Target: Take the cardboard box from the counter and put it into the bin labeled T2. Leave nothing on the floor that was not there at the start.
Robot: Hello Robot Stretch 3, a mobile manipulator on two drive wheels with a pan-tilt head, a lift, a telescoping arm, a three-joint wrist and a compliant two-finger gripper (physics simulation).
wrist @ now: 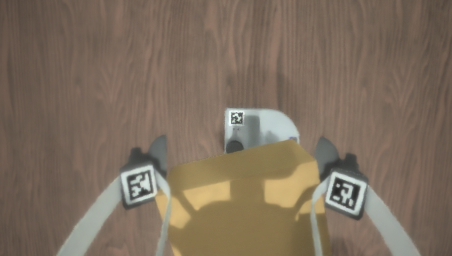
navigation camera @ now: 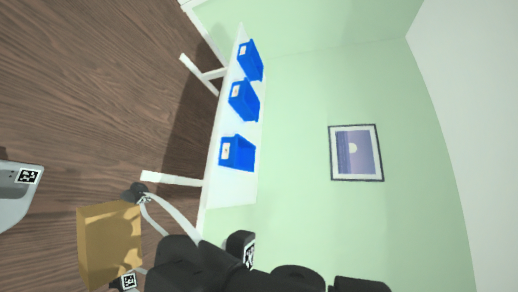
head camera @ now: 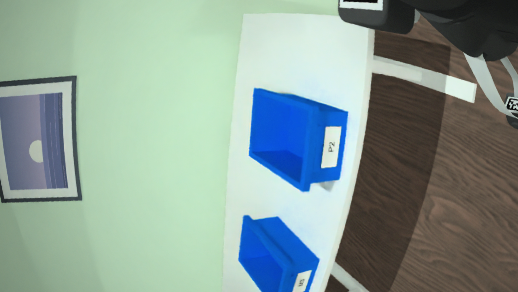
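Frame: origin at the robot's base, x ahead, y left, z up, level; millimetres.
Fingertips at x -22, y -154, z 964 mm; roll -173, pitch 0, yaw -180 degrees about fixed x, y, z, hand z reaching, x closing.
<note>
Pixels of each thing's top centre, then the offset from my fingertips to it. Level surfaces: height alone.
- cardboard box at its top centre: (navigation camera: 120, 244) dx +0, dy +28, dz +57 mm
- T2 bin at its top centre: (navigation camera: 257, 61) dx +1149, dy -696, dz -123 mm
- white table at its surface level: dz -243 mm
- P2 bin at its top centre: (head camera: 276, 134) (navigation camera: 246, 155) dx +313, dy -703, dz -123 mm
- blue bin at its top centre: (head camera: 259, 263) (navigation camera: 252, 101) dx +731, dy -699, dz -123 mm
My gripper (navigation camera: 131, 236) (wrist: 243, 155) is shut on the cardboard box (navigation camera: 107, 245) (wrist: 245, 220), a yellow-brown box held tilted between the two fingertips above the floor. Part of one finger shows at the right edge of the head view; the box does not show there. The T2 bin (navigation camera: 250, 60) is the farthest of three blue bins on the white table (head camera: 300, 50) (navigation camera: 230, 192); its label is too small to read in the navigation view. The bin does not show in the head view. The gripper and box are off the table's near end, on its floor side.
The P2 bin (head camera: 327, 115) (navigation camera: 237, 154) is nearest; another blue bin (head camera: 295, 240) (navigation camera: 245, 102) stands between it and T2. Table legs (head camera: 460, 90) (navigation camera: 170, 178) reach out over the floor. My base (navigation camera: 12, 207) (wrist: 272, 127) is below the box. A picture (head camera: 50, 150) (navigation camera: 357, 150) hangs on the wall.
</note>
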